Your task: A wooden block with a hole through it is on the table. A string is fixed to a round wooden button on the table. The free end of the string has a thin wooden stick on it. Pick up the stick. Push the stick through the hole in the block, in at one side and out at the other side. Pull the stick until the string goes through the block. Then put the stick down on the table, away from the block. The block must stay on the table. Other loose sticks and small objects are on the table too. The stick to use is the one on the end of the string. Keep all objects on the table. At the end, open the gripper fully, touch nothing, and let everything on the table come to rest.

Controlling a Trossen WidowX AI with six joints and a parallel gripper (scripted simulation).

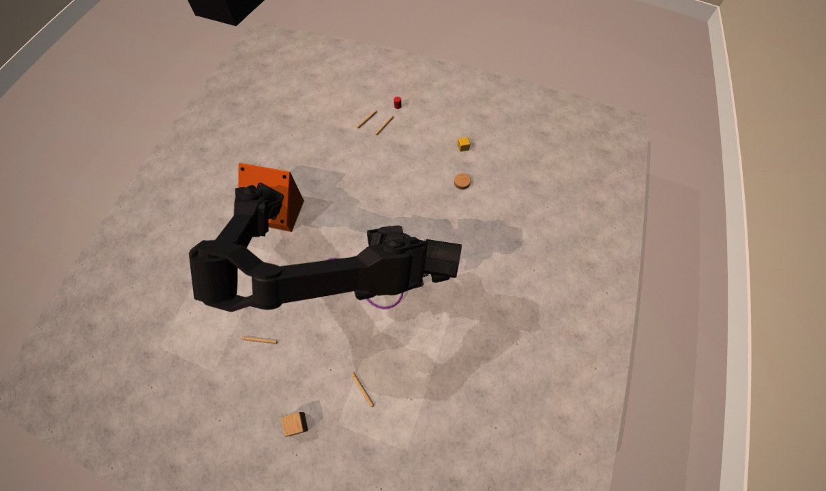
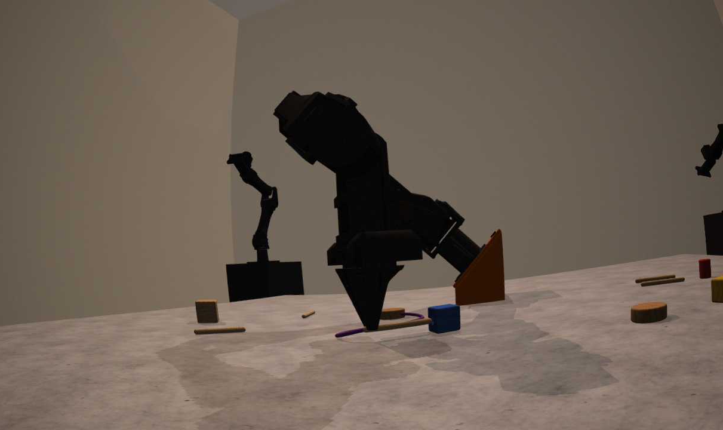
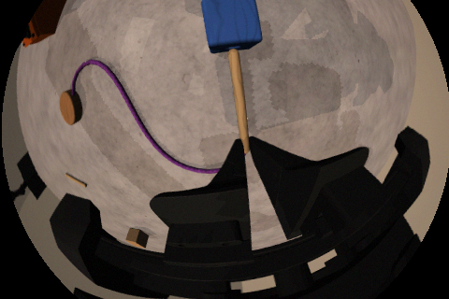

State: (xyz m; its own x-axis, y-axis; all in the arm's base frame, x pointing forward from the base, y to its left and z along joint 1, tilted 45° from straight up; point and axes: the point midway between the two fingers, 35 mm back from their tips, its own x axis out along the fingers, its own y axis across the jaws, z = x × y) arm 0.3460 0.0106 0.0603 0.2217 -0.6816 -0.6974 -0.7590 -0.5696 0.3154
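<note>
The blue block is 70 mm to the left of my gripper tip and 50 mm behind it. Also, from my gripper tip: thin wooden stick (10 mm to the left, 10 mm behind); wooden disc (310 mm to the left, 10 mm below, 10 mm ahead); round wooden button (190 mm behind, 60 mm to the right, 10 mm below).
</note>
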